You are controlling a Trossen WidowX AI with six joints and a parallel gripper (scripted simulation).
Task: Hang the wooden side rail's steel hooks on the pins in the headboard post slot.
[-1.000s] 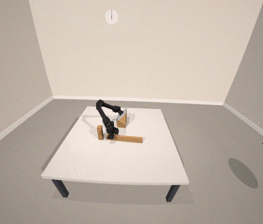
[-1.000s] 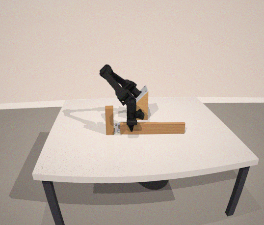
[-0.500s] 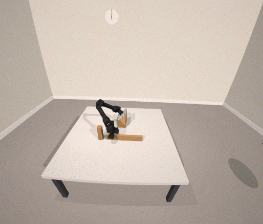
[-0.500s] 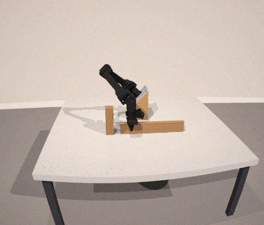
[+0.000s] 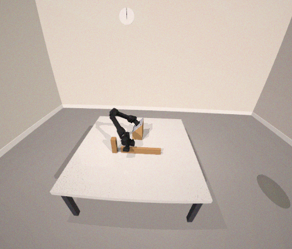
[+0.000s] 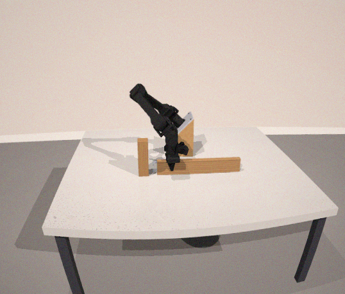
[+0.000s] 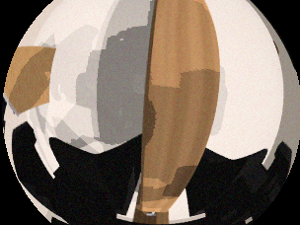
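Now: the headboard post 20 mm behind my gripper tip, 130 mm to the right of it and 60 mm above it.
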